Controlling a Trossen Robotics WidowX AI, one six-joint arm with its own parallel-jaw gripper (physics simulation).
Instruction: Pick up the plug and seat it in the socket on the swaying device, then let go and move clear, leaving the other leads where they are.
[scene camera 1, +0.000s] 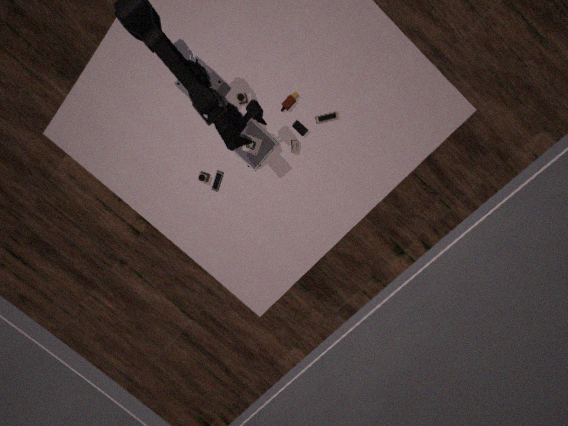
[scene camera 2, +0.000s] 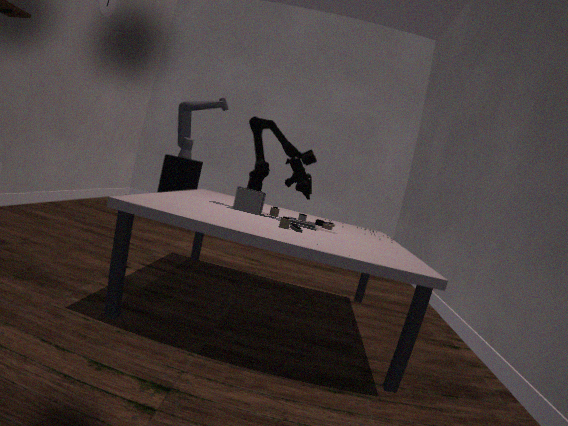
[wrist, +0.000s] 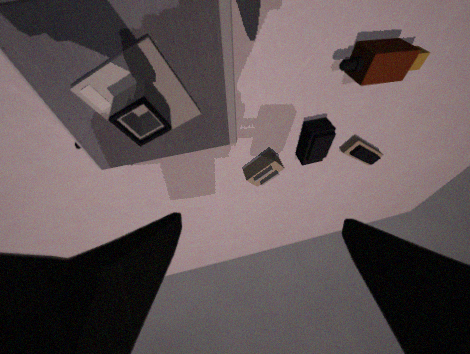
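Observation:
The plug, an orange block (scene camera 1: 289, 102) (wrist: 385, 62) with a yellow tip and a black rear stub, lies on the table, upper right in the wrist view. The device is a grey plate (scene camera 1: 266, 142) (wrist: 200, 135) carrying a lighter raised panel. Its socket looks like the black square frame (wrist: 127, 130) on that panel, partly in shadow. My gripper (scene camera 2: 306, 192) (wrist: 261, 223) is open, with nothing between the fingers. It hangs above the table; in scene camera 1 the arm covers part of the device. The plug and the socket are too small to tell apart in scene camera 2.
Near the device lie a black block (scene camera 1: 300, 128) (wrist: 315, 140), a two-slotted beige block (scene camera 1: 295, 146) (wrist: 263, 167) and a beige piece with a dark slot (scene camera 1: 327, 117) (wrist: 345, 144). Two small pieces (scene camera 1: 203, 177) (scene camera 1: 217, 180) lie on its other side. A grey arm (scene camera 2: 185, 120) stands behind the table (scene camera 2: 240, 238).

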